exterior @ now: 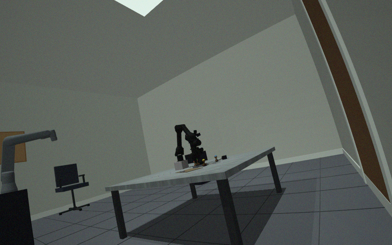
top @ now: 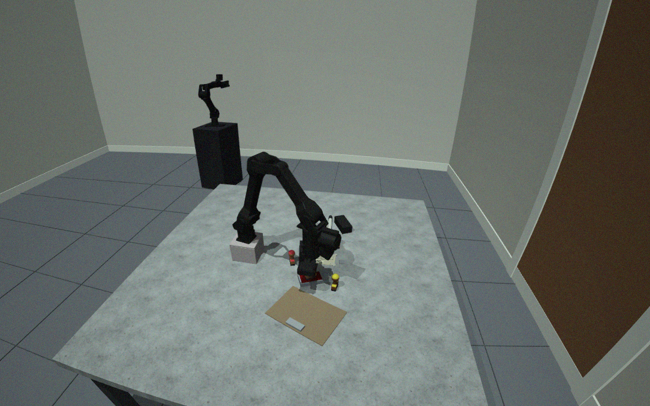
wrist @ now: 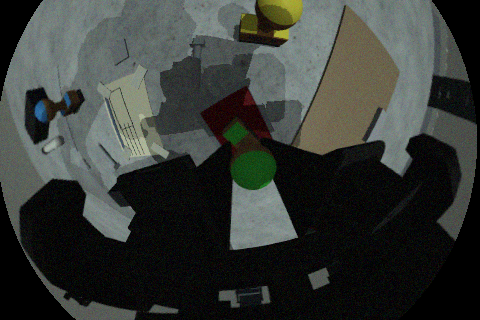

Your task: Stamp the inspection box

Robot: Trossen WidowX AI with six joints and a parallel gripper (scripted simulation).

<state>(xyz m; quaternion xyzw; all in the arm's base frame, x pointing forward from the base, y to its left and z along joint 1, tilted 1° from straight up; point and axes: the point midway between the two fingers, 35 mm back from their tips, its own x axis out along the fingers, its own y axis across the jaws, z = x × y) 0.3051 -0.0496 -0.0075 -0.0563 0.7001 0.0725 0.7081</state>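
Now: gripper tip right at the green-knobbed stamp. Also, from my gripper tip: dark red ink pad: 30 mm below; red-knobbed stamp: 110 mm behind, 70 mm to the left, 20 mm below; yellow-knobbed stamp: 100 mm ahead, 20 mm below, 10 mm to the right.
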